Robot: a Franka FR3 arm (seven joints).
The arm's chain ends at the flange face. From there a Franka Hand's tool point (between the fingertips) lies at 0.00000 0.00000 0.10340 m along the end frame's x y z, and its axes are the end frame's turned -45 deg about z.
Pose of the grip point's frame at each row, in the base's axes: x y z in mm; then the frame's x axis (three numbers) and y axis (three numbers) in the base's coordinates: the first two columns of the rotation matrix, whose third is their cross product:
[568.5, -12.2, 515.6, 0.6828, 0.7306, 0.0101, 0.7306, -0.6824, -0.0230]
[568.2, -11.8, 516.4, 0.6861, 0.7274, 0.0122, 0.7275, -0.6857, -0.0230]
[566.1, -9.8, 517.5, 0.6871, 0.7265, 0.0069, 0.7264, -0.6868, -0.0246]
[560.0, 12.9, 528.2, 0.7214, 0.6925, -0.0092, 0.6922, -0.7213, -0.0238]
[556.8, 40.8, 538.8, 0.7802, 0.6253, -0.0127, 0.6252, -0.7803, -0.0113]
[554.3, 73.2, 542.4, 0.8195, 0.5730, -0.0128, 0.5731, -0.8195, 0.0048]
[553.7, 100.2, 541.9, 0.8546, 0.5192, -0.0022, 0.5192, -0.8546, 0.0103]
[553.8, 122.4, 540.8, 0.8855, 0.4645, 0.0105, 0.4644, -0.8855, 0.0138]
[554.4, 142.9, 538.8, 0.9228, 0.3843, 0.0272, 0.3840, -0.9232, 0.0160]
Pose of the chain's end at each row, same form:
[569.5, -14.6, 619.0, 0.9994, 0.0341, -0.0091, 0.0338, -0.9991, -0.0234]
[569.1, -14.3, 619.8, 0.9996, 0.0295, -0.0076, 0.0293, -0.9992, -0.0249]
[567.5, -12.1, 620.9, 0.9995, 0.0281, -0.0125, 0.0278, -0.9994, -0.0223]
[562.4, 11.8, 631.6, 0.9996, -0.0204, -0.0233, -0.0206, -0.9997, -0.0103]
[558.6, 40.7, 642.2, 0.9938, -0.1096, -0.0170, -0.1096, -0.9939, 0.0010]
[555.1, 74.4, 645.8, 0.9847, -0.1743, -0.0057, -0.1742, -0.9846, 0.0124]
[553.3, 101.2, 645.3, 0.9714, -0.2372, 0.0057, -0.2372, -0.9714, 0.0088]
[552.2, 123.2, 644.2, 0.9545, -0.2977, 0.0172, -0.2978, -0.9546, 0.0023]
[551.2, 143.3, 642.1, 0.9240, -0.3811, 0.0305, -0.3810, -0.9245, -0.0079]

